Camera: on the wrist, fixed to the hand. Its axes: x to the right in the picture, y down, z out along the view.
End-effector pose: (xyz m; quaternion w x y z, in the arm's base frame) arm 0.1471 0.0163 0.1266 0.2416 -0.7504 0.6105 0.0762
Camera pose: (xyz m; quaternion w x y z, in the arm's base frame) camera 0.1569 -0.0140 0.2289 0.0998 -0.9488 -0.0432 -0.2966
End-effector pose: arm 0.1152 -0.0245 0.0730 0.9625 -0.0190 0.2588 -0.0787
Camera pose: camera 0.0489 -0.0543 -0.0057 0.5496 -0.1518 0.3780 -0.7294
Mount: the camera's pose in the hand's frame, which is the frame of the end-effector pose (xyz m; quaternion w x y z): -0.0128 -0.0327 -0.1012 0.6871 0.0234 0.2235 -0.6909
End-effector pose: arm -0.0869 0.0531 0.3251 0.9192 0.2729 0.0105 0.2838
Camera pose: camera -0.0984 0.0740 0.2207 0.8189 0.1383 0.4078 -0.3793
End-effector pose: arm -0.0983 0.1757 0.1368 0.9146 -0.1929 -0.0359 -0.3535
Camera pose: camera -0.1366 0.1234 0.0515 0.3967 -0.0073 0.0382 -0.9171
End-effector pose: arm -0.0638 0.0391 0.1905 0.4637 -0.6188 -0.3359 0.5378
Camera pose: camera 0.0353 0.0171 0.2248 0.7798 -0.3025 -0.5421 -0.0813
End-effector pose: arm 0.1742 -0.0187 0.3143 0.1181 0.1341 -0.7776 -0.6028
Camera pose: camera 0.2233 -0.1136 0.3072 0.1647 -0.7669 0.4294 0.4476
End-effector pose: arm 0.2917 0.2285 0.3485 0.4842 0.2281 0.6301 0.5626
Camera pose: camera 0.2179 0.1599 0.3123 0.5752 -0.3930 0.7119 0.0883
